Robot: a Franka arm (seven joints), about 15 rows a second.
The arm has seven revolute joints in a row. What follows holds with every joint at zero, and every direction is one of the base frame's.
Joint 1 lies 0.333 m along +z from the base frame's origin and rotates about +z.
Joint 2 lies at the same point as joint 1 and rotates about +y.
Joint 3 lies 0.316 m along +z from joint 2 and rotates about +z.
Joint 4 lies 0.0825 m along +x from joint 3 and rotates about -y.
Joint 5 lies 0.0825 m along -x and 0.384 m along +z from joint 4 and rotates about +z.
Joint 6 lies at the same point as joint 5 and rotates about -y.
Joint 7 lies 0.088 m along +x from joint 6 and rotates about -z.
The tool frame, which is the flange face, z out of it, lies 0.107 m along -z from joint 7; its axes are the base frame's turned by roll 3.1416, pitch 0 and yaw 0 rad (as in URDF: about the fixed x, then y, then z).
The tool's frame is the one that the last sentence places.
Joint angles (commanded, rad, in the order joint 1, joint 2, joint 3, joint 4, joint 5, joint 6, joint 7), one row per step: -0.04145, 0.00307, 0.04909, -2.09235, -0.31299, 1.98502, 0.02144; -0.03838, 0.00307, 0.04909, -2.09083, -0.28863, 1.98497, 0.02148; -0.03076, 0.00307, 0.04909, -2.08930, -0.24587, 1.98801, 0.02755; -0.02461, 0.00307, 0.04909, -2.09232, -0.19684, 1.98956, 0.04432; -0.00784, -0.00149, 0.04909, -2.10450, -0.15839, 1.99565, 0.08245; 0.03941, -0.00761, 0.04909, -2.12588, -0.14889, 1.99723, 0.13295; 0.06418, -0.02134, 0.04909, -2.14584, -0.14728, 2.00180, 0.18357; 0.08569, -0.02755, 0.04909, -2.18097, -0.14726, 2.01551, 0.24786
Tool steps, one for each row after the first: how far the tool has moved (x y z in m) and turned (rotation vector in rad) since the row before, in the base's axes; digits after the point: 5 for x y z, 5 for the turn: 0.00015, 0.00310, 0.00029, 0.02109, -0.00129, -0.00917; 0.00038, 0.00675, 0.00030, 0.03699, -0.00539, -0.01888; -0.00092, 0.00628, -0.00183, 0.04110, -0.00097, -0.03440; -0.00295, 0.01132, -0.00296, 0.02987, -0.00354, -0.03913; -0.00670, 0.02521, -0.00629, 0.00206, 0.00680, -0.00713; -0.00645, 0.01259, -0.00138, -0.00430, -0.00556, -0.02532; -0.00888, 0.01034, -0.01132, -0.00800, 0.00580, -0.04003
